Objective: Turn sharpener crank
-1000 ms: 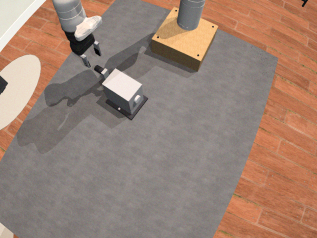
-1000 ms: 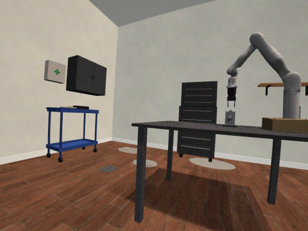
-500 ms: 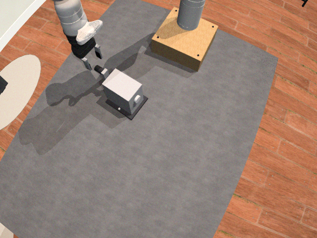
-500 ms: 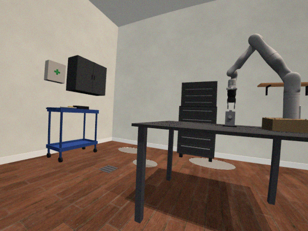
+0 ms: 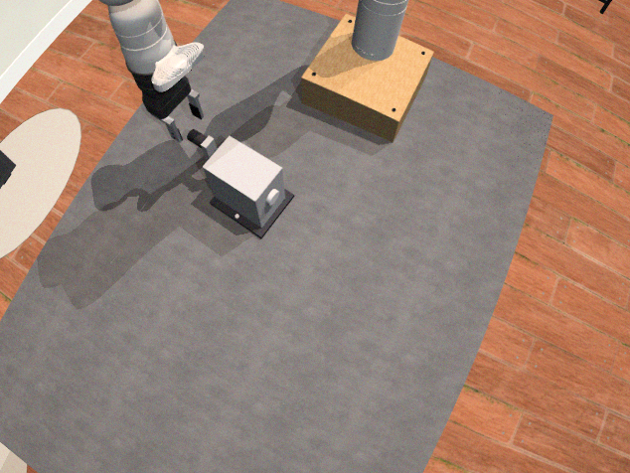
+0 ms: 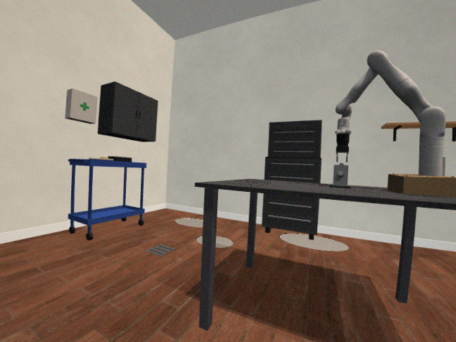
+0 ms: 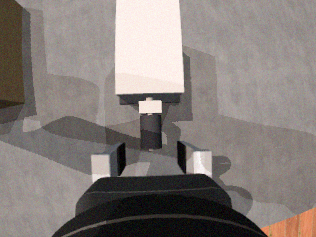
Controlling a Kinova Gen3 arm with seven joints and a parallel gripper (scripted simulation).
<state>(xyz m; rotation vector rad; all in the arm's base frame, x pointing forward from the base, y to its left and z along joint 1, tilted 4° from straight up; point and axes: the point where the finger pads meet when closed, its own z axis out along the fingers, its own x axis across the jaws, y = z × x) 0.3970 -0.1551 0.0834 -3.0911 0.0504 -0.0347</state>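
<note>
Right now the dark handle is 4 cm below my hand and 2 cm to the left of it.
</note>
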